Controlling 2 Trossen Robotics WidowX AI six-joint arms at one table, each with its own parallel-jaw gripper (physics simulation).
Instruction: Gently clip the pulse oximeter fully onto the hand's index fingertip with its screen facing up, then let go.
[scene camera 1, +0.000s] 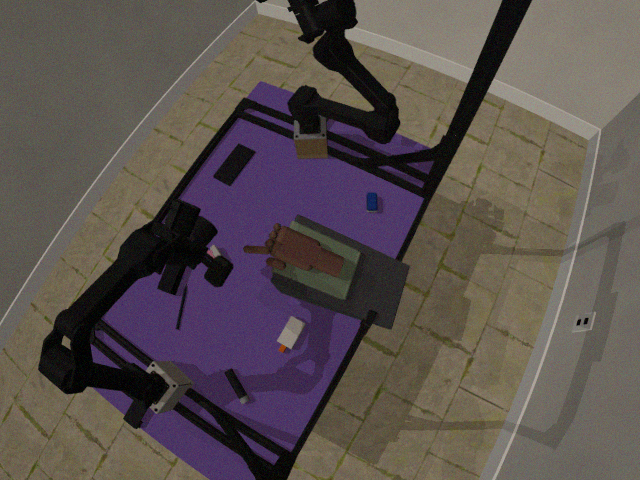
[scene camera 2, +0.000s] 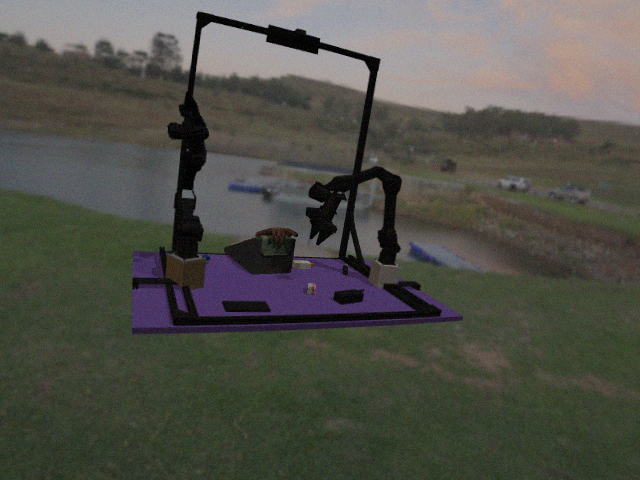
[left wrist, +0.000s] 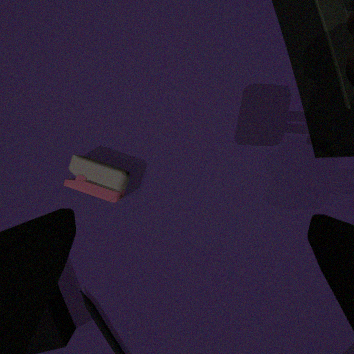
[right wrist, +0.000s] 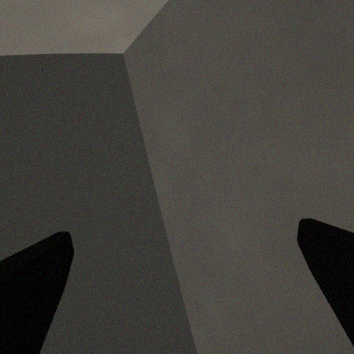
Labels:
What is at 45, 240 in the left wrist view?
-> My left gripper.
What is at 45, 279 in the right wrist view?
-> My right gripper.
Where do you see my left gripper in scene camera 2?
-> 313, 242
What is my right gripper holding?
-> Nothing.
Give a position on a pulse oximeter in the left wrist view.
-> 94, 177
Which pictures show my left gripper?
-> Scene camera 1, scene camera 2 and the left wrist view only.

